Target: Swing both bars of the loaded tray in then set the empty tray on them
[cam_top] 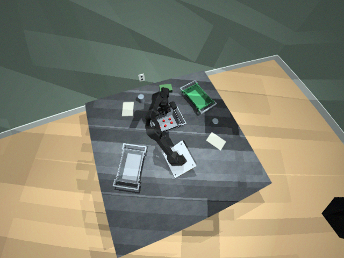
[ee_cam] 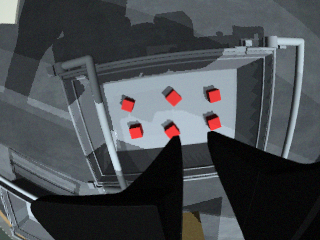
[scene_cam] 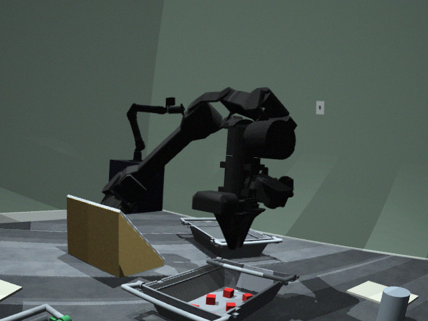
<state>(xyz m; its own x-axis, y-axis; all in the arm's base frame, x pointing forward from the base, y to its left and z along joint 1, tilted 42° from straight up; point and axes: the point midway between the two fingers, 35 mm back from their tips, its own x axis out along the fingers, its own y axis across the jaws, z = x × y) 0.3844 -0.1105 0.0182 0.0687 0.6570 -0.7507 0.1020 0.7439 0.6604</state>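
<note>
Right now my gripper tip is 220 mm past the grey tray, 420 mm to the right of it and 90 mm above it. Round my gripper tip: green block: 300 mm ahead, 190 mm to the right, 110 mm below.
</note>
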